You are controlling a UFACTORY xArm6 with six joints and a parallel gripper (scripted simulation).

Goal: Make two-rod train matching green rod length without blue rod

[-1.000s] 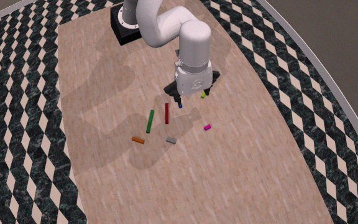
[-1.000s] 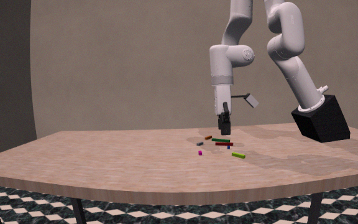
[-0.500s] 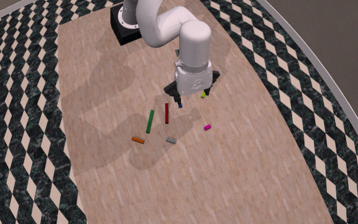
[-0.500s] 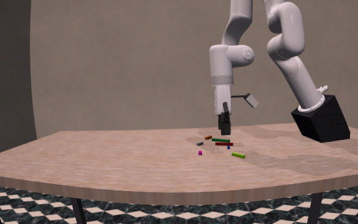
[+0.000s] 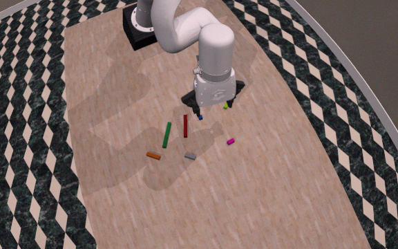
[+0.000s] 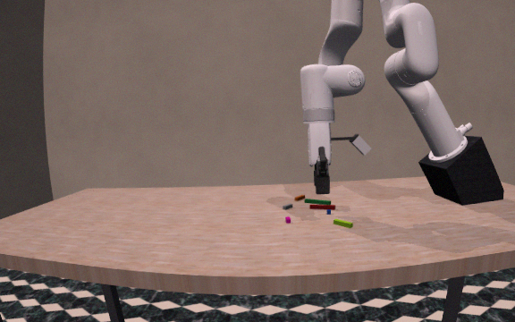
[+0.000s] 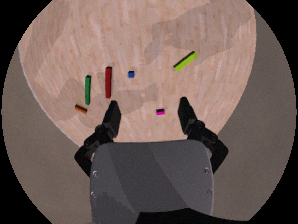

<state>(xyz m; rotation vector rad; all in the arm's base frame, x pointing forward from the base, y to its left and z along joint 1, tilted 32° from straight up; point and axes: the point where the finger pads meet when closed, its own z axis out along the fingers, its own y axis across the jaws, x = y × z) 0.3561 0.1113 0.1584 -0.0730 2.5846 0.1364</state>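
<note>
My hand is 10 cm short of the grey rod, 9 cm to the left of it and 8 cm above it. From my hand the other things lie so: small blue rod 8 cm below, 3 cm to the right, 2 cm behind; then red rod 8 cm to the right, 8 cm below; then lime rod 8 cm below, 6 cm to the left, 5 cm behind.
</note>
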